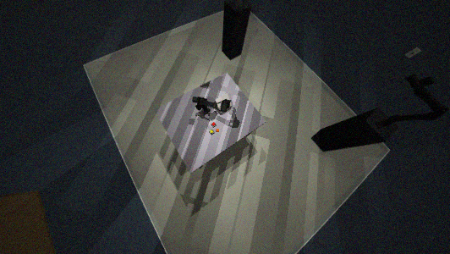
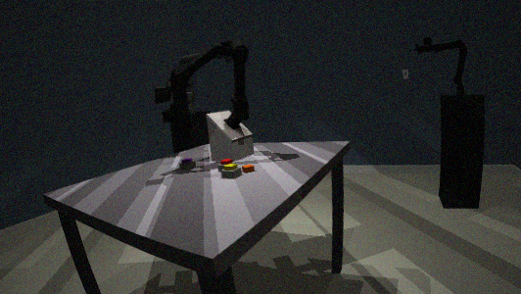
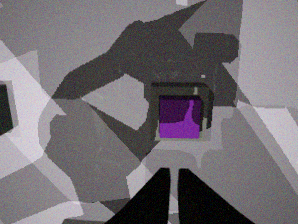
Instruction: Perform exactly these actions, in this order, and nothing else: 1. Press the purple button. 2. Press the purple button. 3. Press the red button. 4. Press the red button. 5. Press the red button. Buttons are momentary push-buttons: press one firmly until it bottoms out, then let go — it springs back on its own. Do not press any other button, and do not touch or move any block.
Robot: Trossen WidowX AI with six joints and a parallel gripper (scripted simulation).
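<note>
Right now my gripper tip is 19 cm to the right of the red button and 9 cm above it. The rest, counted from my gripper tip: orange block (28 cm to the left, 11 cm below); then purple button (9 cm below, 1 cm to the right).
</note>
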